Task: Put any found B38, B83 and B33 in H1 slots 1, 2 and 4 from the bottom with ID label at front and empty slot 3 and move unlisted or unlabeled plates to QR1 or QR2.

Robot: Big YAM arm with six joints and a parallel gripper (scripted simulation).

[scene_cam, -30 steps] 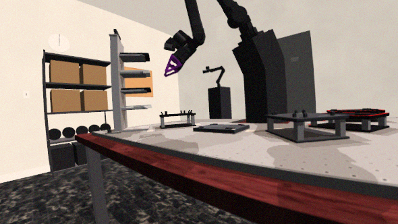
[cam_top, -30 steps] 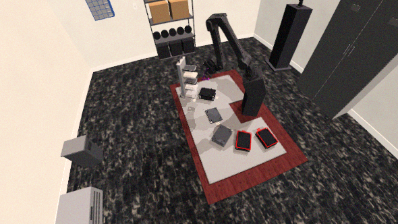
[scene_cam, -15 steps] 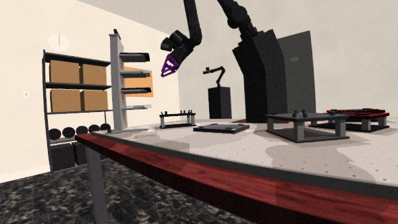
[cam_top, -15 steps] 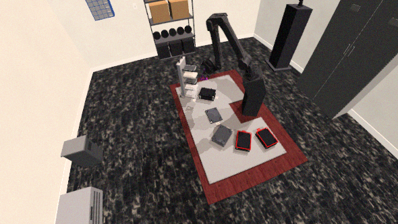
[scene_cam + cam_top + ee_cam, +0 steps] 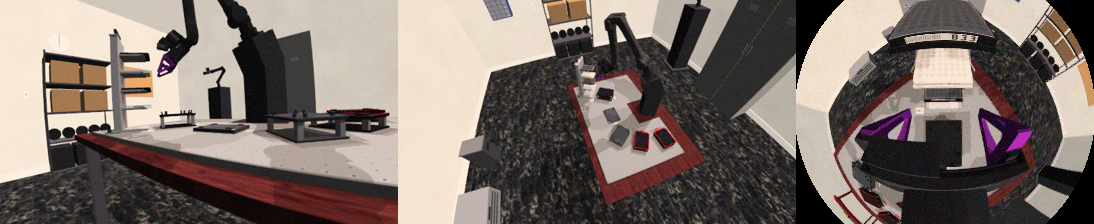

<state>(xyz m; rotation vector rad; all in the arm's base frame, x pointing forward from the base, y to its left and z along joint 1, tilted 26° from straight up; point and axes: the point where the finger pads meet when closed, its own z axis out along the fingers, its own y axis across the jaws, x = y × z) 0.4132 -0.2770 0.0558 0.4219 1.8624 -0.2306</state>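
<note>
My gripper is now 100 mm short of the white plate and 40 mm to the left of it. Also, from my hand: dark plate 100 mm ahead, 80 mm above, 40 mm to the right.
</note>
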